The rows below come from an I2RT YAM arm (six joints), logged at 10 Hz.
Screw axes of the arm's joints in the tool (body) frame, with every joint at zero. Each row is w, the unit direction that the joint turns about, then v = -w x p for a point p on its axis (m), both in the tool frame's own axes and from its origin. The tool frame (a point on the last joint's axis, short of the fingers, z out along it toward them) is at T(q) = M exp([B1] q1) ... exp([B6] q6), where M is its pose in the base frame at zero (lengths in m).
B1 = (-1, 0, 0, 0.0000, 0.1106, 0.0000)
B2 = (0, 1, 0, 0.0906, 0.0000, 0.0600)
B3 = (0, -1, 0, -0.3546, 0.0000, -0.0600)
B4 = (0, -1, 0, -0.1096, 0.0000, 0.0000)
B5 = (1, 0, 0, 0.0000, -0.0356, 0.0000)
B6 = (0, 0, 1, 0.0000, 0.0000, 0.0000)
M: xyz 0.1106 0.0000 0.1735 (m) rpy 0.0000 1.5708 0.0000 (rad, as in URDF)
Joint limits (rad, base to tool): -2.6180..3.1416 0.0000..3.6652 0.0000..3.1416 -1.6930..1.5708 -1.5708..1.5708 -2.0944..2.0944
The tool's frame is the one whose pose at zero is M.
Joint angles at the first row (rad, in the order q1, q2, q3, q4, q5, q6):
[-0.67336 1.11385 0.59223 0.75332 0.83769 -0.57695]
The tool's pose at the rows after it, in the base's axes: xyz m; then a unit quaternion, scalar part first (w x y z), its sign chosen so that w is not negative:
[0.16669, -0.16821, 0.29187, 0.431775, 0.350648, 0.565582, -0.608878]
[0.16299, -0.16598, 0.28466, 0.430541, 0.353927, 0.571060, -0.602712]
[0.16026, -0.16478, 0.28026, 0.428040, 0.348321, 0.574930, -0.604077]
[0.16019, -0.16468, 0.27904, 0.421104, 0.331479, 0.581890, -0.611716]
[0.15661, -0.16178, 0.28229, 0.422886, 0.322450, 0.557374, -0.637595]
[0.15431, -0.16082, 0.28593, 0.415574, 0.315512, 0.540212, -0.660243]
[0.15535, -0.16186, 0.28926, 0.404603, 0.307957, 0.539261, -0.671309]
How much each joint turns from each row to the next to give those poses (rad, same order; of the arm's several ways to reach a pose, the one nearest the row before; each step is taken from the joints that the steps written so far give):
[-0.00621 -0.02918 -0.03532 -0.05678 -0.01545 0.05376]
[-0.00304 -0.01696 -0.02760 -0.01547 -0.00460 0.02309]
[-0.00461 -0.00930 -0.02154 0.00918 -0.01070 -0.01065]
[-0.00153 0.00157 -0.00768 0.01681 -0.01542 -0.04441]
[0.00152 -0.00001 -0.02756 0.12971 0.01521 -0.08734]
[-0.00154 0.00763 -0.01079 0.09394 0.01541 -0.07981]
[0.00004 0.00923 0.01068 0.01881 0.00622 -0.04614]

